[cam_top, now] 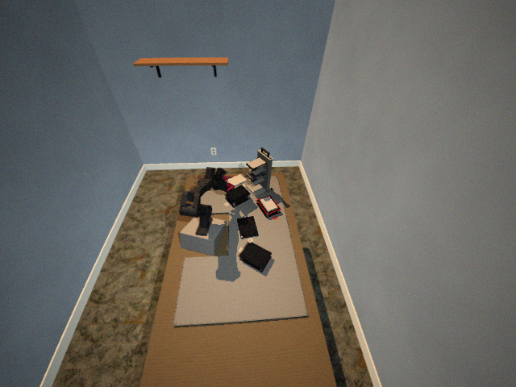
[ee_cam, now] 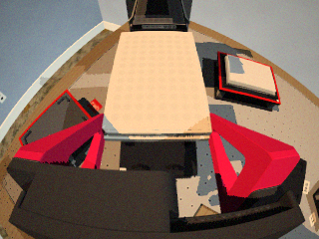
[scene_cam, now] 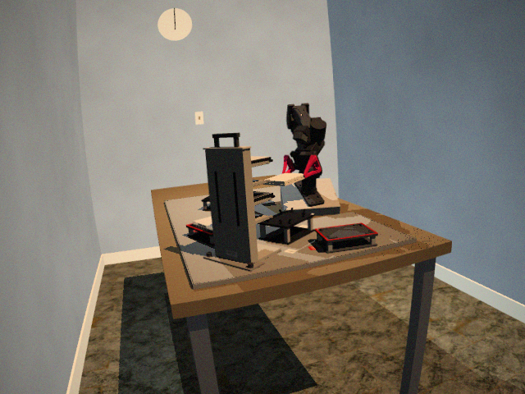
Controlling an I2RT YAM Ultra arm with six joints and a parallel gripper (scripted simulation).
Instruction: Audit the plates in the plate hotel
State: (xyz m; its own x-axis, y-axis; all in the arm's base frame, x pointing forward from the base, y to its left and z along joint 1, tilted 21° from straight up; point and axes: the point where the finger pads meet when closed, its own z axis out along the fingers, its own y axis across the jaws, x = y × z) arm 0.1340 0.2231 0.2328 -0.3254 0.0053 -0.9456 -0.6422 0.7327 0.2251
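Now: hand 40 mm to the right of the tan well plate, 40 mm short of it and 10 mm above it. Round my hand: dark plate (180 mm ahead, 150 mm to the left, 30 mm below); then grey back panel (240 mm ahead, 200 mm to the left, 40 mm below); then H1 tag (200 mm below, 190 mm to the left, 80 mm ahead).
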